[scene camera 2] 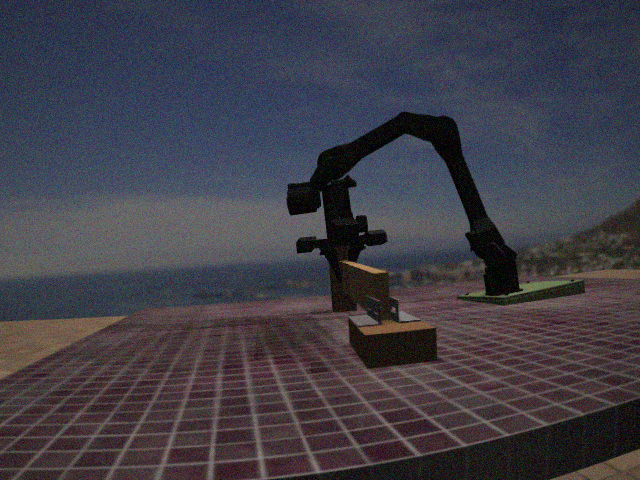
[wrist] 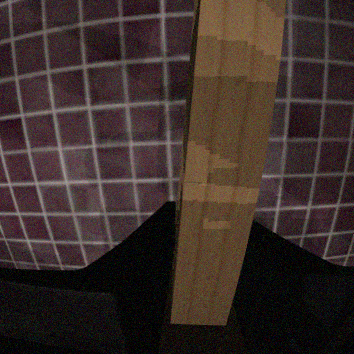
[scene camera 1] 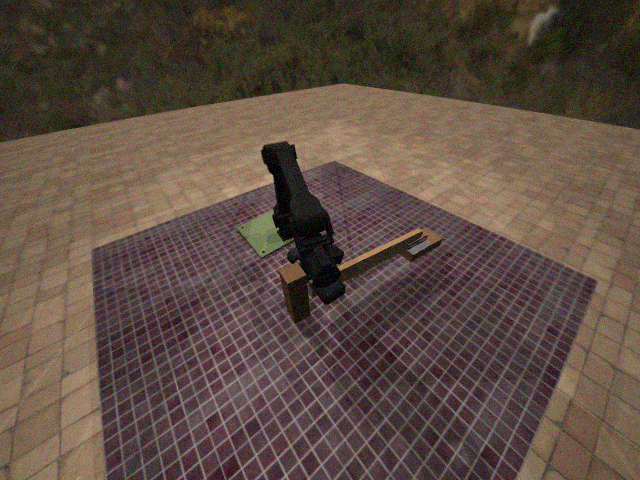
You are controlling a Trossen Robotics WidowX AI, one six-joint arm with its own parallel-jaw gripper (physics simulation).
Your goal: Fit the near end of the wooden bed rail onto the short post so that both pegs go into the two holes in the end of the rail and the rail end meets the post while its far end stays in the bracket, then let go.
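Seen in the pictures: gripper, between the fingertips: (wrist: 194, 209) (scene camera 1: 316, 289); arm's base, origin of its link: (scene camera 2: 504, 293) (scene camera 1: 287, 233).
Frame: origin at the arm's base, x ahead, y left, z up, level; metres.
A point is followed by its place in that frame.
Observation:
The wooden bed rail (scene camera 1: 379, 255) @(x 0.339, y 0.165, z 0.069 m) (scene camera 2: 368, 285) @(x 0.339, y 0.311, z 0.062 m) (wrist: 230, 115) @(x 0.331, y -0.015, z 0.093 m) runs from my gripper to the metal bracket (scene camera 1: 420, 247) @(x 0.357, y 0.351, z 0.022 m) (scene camera 2: 373, 311) @(x 0.342, y 0.358, z 0.032 m). Its far end sits between the bracket's upright plates. My gripper (scene camera 1: 329, 285) (scene camera 2: 342, 272) @(x 0.330, y -0.059, z 0.050 m) (wrist: 194, 209) @(x 0.330, y -0.059, z 0.050 m) points down and is shut on the rail near its near end, with one finger on each side in the wrist view. The short post (scene camera 1: 295, 293) @(x 0.356, y -0.133, z 0.116 m) (scene camera 2: 341, 298) @(x 0.339, y -0.098, z 0.014 m) stands upright close beside the gripper, at the rail's near end. The pegs and holes are hidden. Whether the rail end touches the post cannot be told.
The bracket is on a low wooden block (scene camera 1: 435, 241) @(x 0.364, y 0.425, z 0.019 m) (scene camera 2: 395, 345) @(x 0.337, y 0.462, z 0.006 m). The arm's base stands on a green plate (scene camera 1: 261, 235) @(x -0.046, y -0.092, z -0.001 m) (scene camera 2: 558, 289) @(x -0.102, y 0.060, z 0.000 m). The arm arches over from there to the rail. The block and post stand on a purple tiled surface (scene camera 1: 258, 392) @(x 0.463, y -0.297, z -0.016 m) (scene camera 2: 206, 403) @(x 0.522, y 0.553, z -0.016 m).

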